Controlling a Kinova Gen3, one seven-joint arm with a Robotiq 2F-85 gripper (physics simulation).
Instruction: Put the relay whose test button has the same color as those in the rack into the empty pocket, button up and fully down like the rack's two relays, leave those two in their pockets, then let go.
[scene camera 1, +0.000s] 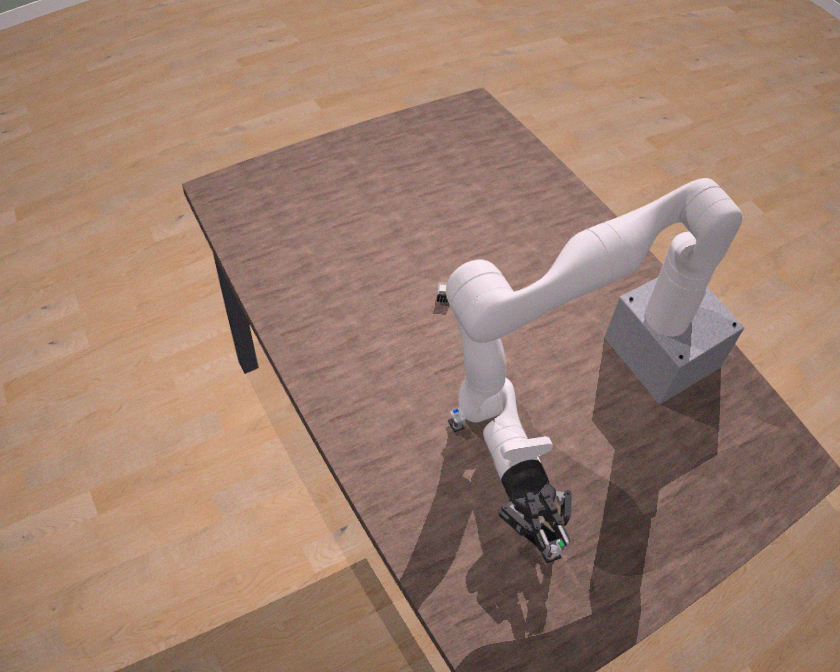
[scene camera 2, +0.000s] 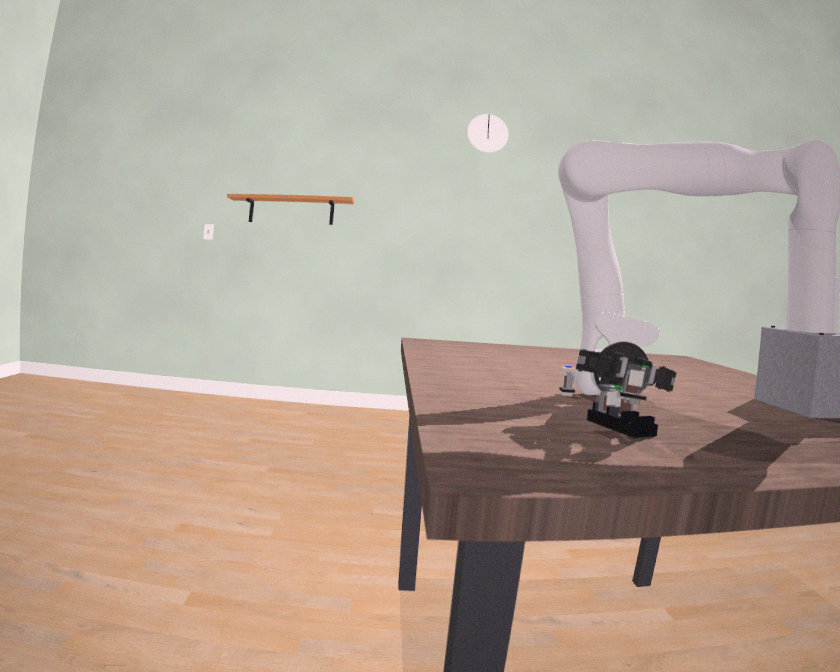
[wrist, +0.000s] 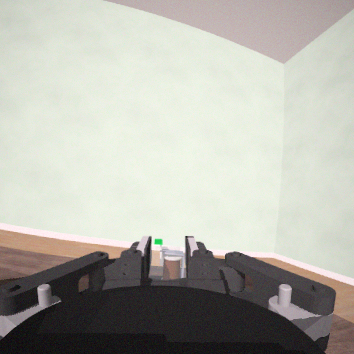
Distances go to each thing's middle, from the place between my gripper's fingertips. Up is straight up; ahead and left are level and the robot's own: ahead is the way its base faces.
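Black rack (scene camera 2: 631, 424): my gripper 10 mm past it, 70 mm to the left of it, 70 mm above it.
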